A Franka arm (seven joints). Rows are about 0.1 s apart.
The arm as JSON. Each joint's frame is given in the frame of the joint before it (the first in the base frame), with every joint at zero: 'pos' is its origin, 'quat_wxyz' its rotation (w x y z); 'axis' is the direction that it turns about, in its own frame. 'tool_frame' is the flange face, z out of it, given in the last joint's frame.
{
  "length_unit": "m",
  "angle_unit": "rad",
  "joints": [
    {
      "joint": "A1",
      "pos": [
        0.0,
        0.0,
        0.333
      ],
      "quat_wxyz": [
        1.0,
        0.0,
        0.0,
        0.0
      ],
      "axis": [
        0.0,
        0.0,
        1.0
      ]
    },
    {
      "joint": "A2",
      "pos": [
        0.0,
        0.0,
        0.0
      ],
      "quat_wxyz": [
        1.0,
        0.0,
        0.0,
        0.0
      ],
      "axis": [
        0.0,
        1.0,
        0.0
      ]
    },
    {
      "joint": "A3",
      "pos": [
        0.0,
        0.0,
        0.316
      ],
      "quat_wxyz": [
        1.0,
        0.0,
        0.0,
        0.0
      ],
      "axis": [
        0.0,
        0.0,
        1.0
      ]
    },
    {
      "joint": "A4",
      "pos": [
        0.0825,
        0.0,
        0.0
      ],
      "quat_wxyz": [
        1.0,
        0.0,
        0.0,
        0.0
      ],
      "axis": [
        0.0,
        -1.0,
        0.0
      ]
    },
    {
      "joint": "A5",
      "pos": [
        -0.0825,
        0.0,
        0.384
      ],
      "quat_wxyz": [
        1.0,
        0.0,
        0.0,
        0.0
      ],
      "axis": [
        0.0,
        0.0,
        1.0
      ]
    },
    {
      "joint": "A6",
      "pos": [
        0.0,
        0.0,
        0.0
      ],
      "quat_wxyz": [
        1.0,
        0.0,
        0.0,
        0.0
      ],
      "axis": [
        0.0,
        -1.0,
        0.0
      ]
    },
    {
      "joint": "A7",
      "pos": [
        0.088,
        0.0,
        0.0
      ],
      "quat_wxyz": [
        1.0,
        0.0,
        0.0,
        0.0
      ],
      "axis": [
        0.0,
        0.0,
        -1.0
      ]
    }
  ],
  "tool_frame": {
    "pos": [
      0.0,
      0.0,
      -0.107
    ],
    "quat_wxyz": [
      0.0,
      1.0,
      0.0,
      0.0
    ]
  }
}
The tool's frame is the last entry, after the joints.
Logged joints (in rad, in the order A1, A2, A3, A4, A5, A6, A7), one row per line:
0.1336, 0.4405, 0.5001, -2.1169, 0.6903, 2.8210, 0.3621
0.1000, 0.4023, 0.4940, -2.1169, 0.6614, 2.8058, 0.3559
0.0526, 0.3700, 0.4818, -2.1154, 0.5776, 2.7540, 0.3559
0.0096, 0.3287, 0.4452, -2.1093, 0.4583, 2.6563, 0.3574
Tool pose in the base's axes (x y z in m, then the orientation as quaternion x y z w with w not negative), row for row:
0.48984, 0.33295, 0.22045, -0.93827, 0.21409, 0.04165, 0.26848
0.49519, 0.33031, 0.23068, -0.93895, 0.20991, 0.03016, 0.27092
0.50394, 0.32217, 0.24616, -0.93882, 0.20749, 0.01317, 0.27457
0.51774, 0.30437, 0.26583, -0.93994, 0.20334, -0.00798, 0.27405
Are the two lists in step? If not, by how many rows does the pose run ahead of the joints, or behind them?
The pose runs 2 rows behind the joints: the pose in row i belongs to the joints in row i - 2.
